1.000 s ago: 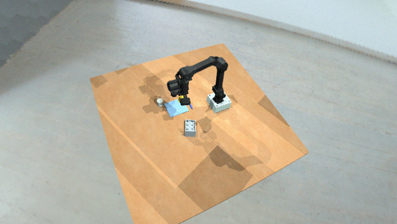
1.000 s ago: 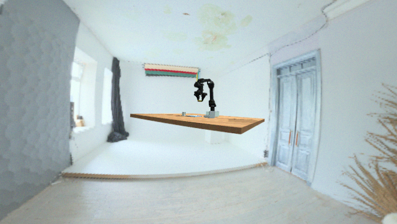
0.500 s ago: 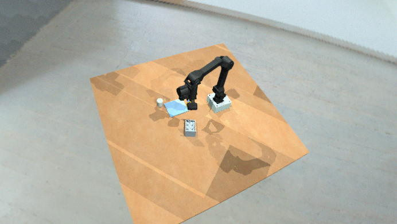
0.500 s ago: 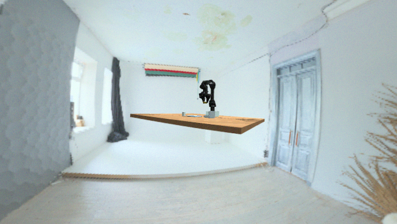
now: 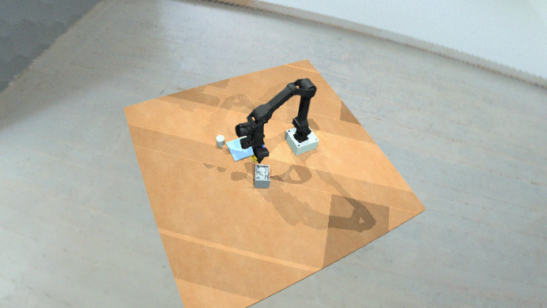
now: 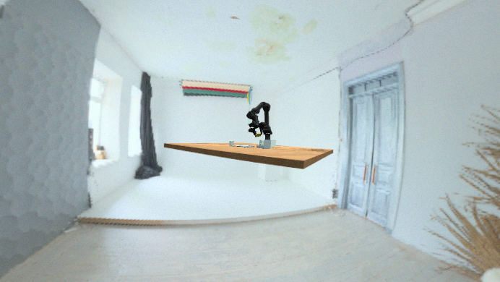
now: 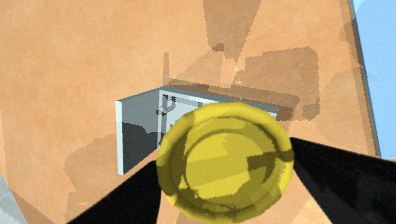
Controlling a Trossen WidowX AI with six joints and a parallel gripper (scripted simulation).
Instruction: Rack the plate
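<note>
The grey dish rack is 1 cm behind my gripper tip, 5 cm to the left of it and 9 cm below it. The rest, counted from my gripper tip: yellow plate (1 cm above); light blue mat (1 cm behind, 16 cm to the right, 11 cm below); blue utensil (12 cm behind, 14 cm to the right, 11 cm below).
</note>
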